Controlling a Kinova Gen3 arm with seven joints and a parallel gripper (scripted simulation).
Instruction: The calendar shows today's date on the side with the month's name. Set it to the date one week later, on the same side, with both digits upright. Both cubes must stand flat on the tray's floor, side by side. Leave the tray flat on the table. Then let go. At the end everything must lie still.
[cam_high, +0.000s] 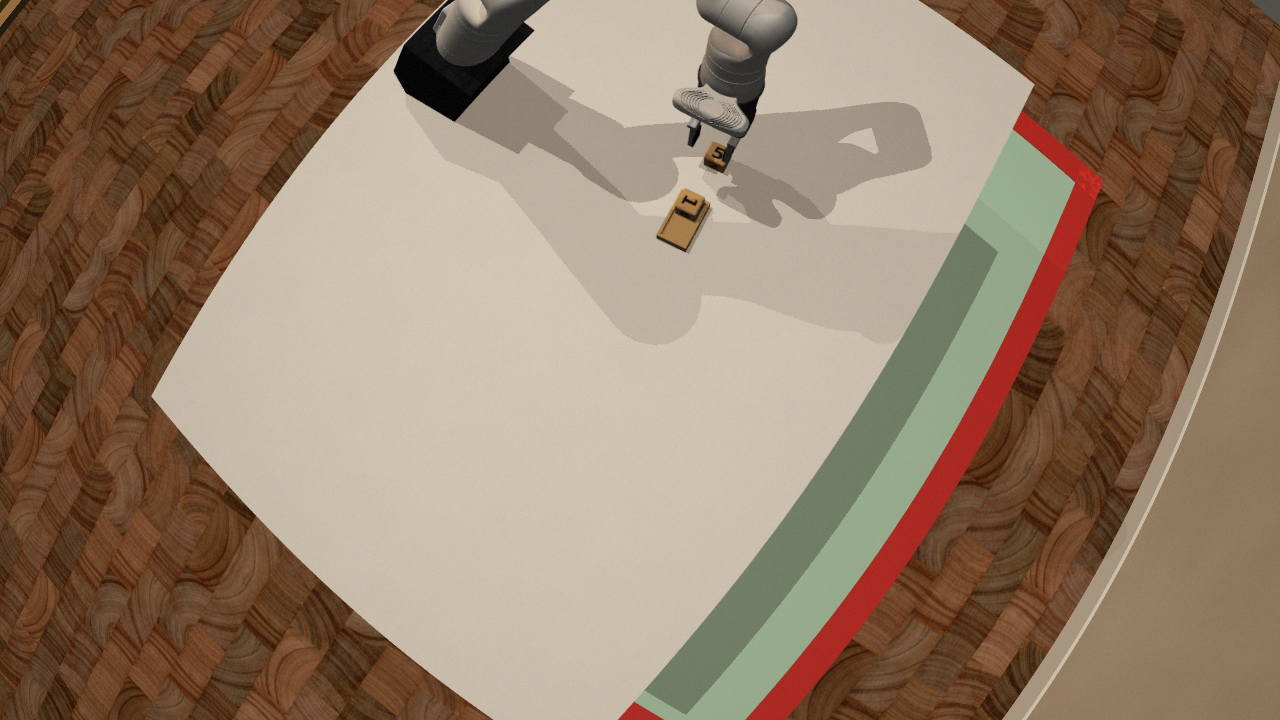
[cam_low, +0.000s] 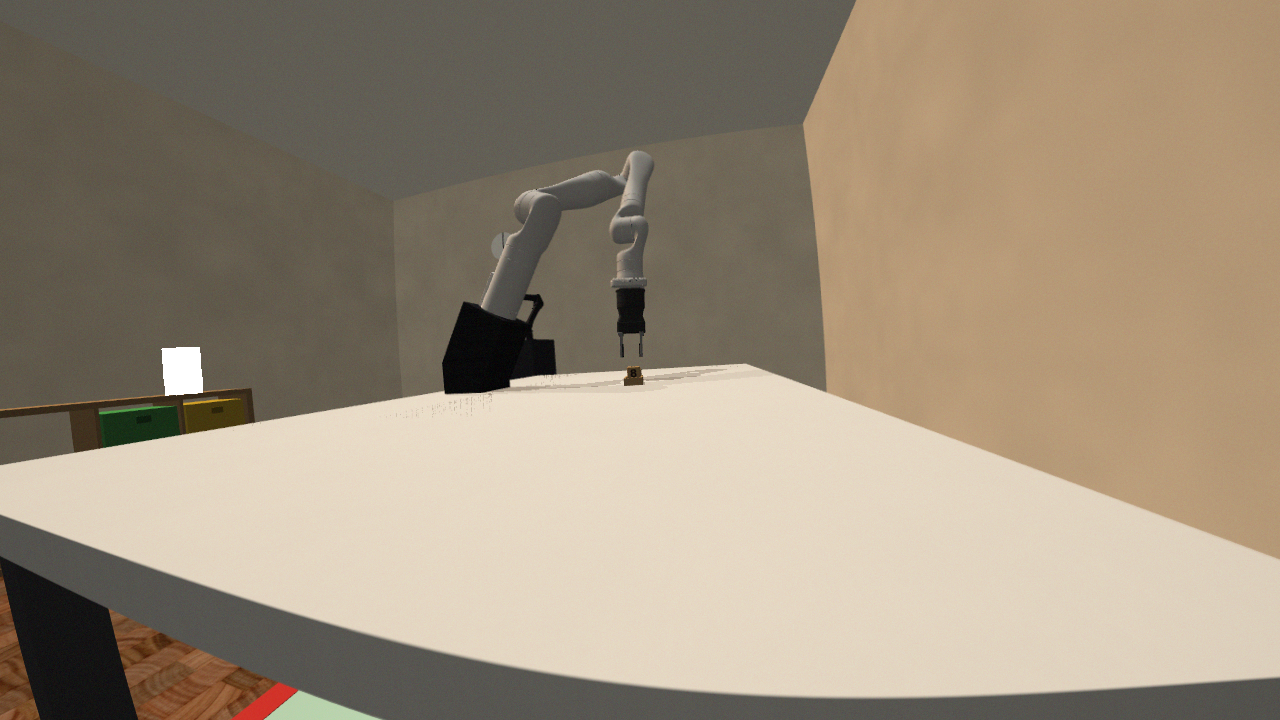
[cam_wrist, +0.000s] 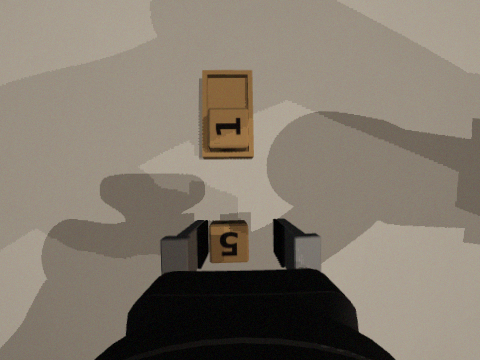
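My gripper is now 90 mm to the left of the wooden tray, 70 mm above it and 40 mm short of it.
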